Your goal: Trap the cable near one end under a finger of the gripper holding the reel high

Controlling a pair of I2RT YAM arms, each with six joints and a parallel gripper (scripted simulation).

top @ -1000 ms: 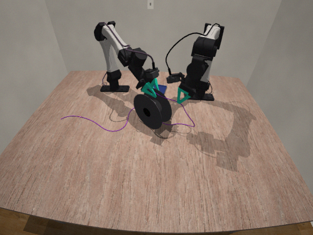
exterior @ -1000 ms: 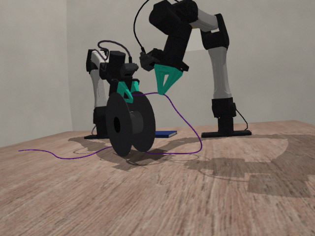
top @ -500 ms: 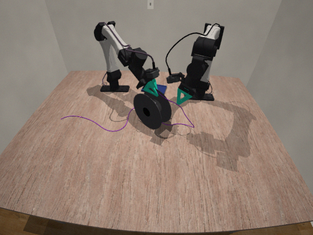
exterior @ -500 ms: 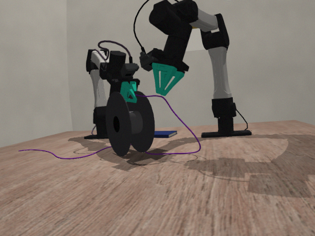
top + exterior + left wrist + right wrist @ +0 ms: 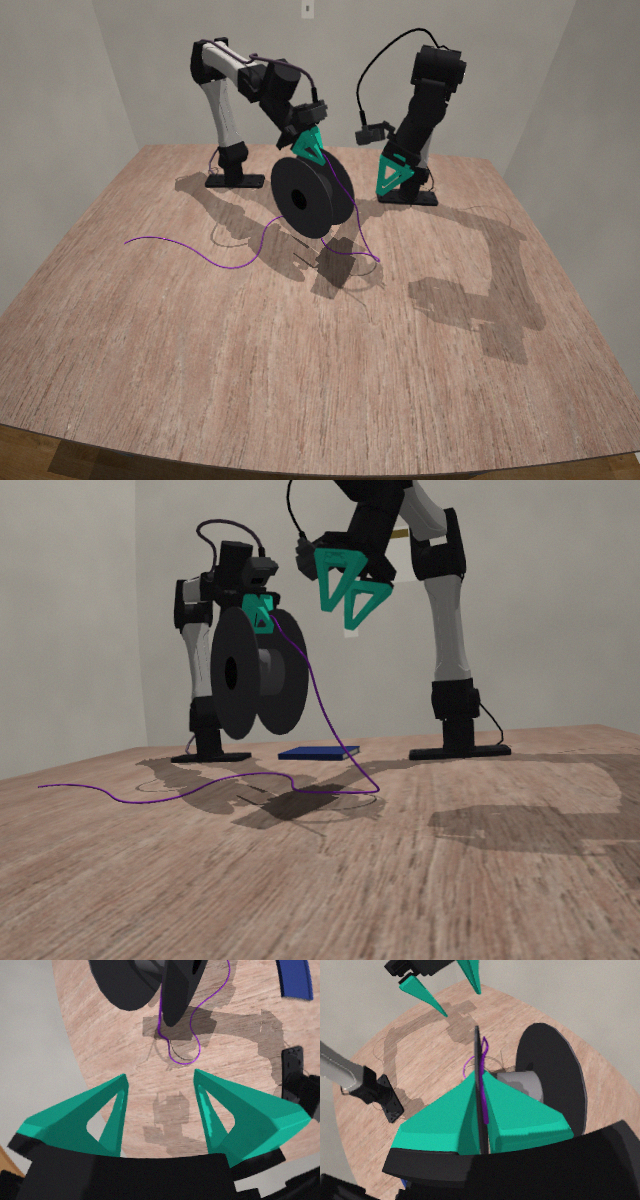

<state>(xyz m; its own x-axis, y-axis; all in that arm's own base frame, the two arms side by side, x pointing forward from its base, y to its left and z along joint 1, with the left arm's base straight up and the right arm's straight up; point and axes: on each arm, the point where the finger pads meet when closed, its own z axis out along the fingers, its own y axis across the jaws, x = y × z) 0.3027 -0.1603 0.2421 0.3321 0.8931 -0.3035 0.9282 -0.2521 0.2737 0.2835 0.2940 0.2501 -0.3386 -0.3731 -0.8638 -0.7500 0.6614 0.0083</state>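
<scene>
The black reel lies 70 mm below my right hand, 30 mm ahead of it and 20 mm to the right of it. Also, from my right hand: blue book (290 mm behind, 240 mm below, 50 mm to the right).
</scene>
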